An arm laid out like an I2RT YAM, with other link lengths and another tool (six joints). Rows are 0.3 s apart.
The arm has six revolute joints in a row. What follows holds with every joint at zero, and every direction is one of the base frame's.
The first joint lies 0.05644 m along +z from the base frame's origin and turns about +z.
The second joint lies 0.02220 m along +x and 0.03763 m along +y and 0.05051 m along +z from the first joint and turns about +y.
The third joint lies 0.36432 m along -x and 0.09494 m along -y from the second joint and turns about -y.
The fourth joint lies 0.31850 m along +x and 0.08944 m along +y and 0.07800 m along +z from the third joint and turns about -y.
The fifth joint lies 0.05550 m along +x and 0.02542 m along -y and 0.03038 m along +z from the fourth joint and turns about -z.
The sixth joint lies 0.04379 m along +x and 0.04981 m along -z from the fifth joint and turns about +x.
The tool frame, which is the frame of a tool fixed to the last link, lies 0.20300 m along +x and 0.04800 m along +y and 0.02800 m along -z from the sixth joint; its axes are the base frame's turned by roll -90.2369, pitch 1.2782 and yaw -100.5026 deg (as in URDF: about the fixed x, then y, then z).
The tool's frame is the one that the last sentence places.
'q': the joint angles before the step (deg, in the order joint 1, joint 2, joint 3, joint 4, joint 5, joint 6). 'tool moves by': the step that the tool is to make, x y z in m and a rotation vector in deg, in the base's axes. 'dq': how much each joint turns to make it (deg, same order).
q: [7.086 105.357 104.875 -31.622 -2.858 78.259]
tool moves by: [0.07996 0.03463 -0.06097 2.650 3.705 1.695]
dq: [1.259 15.786 14.117 -1.487 -2.096 2.362]
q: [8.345 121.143 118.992 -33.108 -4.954 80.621]
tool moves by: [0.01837 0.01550 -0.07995 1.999 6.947 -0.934]
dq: [0.971 6.392 0.786 -0.633 -0.396 3.579]
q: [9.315 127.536 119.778 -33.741 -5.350 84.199]
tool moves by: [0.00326 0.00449 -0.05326 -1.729 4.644 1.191]
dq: [0.178 4.084 1.270 -2.181 -0.071 -1.391]
